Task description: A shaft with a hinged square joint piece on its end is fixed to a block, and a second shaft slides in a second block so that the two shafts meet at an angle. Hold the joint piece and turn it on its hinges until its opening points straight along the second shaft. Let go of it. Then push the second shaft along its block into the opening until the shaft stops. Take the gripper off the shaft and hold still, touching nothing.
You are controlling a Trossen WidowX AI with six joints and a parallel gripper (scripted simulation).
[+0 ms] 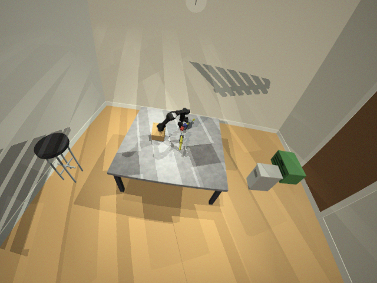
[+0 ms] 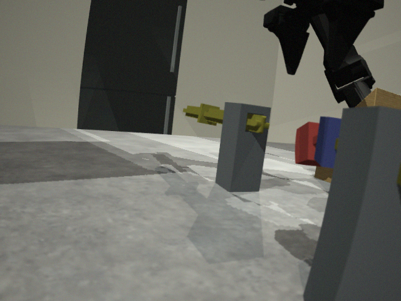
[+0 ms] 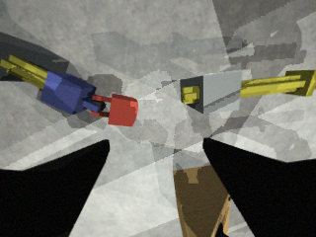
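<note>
Now: the red square joint piece 3 cm ahead of my gripper tip, 5 cm to the left of it and 9 cm below it.
</note>
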